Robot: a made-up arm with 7 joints.
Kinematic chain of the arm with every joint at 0, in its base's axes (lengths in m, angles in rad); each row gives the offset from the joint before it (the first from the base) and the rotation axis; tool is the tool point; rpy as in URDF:
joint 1: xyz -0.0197 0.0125 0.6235 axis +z
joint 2: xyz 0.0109 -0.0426 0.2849 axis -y
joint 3: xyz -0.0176 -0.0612 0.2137 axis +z
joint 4: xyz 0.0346 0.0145 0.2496 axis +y
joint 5: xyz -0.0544 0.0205 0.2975 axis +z
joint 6: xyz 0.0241 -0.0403 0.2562 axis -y
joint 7: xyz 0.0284 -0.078 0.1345 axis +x
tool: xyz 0.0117 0.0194 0.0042 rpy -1.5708 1.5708 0
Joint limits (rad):
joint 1: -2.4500..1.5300
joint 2: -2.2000..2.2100
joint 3: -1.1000..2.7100
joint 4: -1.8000..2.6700
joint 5: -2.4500..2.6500
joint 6: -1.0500..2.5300
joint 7: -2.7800..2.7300
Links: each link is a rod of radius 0.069 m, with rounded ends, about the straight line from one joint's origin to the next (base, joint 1, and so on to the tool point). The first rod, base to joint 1, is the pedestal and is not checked.
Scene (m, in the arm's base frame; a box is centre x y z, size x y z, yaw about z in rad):
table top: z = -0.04
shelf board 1: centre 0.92 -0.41 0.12 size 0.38 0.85 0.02 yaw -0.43
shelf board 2: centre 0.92 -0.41 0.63 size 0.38 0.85 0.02 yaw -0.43
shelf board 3: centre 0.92 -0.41 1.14 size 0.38 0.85 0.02 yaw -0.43
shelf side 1: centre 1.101 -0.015 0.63 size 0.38 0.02 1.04 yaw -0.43
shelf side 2: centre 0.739 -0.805 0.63 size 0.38 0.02 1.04 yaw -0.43
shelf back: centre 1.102 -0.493 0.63 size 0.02 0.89 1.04 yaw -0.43
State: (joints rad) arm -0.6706 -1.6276 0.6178 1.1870 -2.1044 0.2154 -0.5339
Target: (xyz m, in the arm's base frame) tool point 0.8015 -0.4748 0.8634
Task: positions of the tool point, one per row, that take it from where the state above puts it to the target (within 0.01 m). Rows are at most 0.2 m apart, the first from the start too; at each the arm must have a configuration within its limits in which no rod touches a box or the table.
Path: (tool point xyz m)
1: 0.7459 -0.2475 0.3968
2: 0.6512 -0.2045 0.3965
3: 0.5494 -0.1557 0.4096
4: 0.5877 -0.2549 0.5676
5: 0.5836 -0.3265 0.7239
6: 0.5540 -0.3613 0.8634
7: 0.6407 -0.4097 0.8767
8: 0.7236 -0.4481 0.8766
9: 0.8015 -0.4747 0.8634

